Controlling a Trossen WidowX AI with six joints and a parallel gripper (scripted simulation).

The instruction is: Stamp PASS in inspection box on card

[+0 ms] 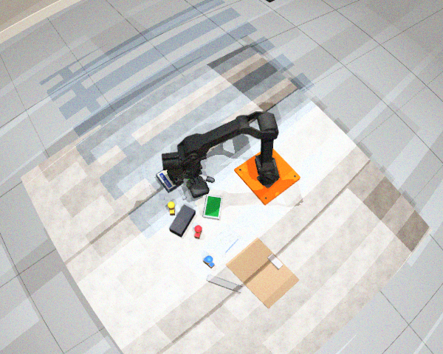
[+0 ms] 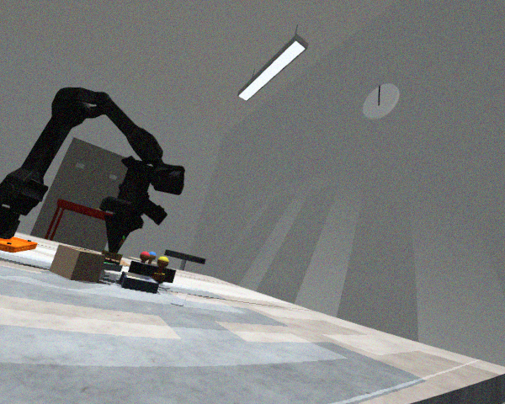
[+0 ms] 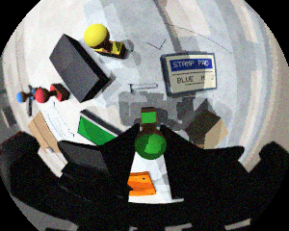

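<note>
The marker lies 60 mm behind my gripper tip and 40 mm below it. Also, from my gripper tip: cardboard box 100 mm to the right, 60 mm behind, 30 mm below; green-knobbed stamp right at my gripper tip; dark tin 90 mm to the right, 50 mm ahead, 30 mm below.
</note>
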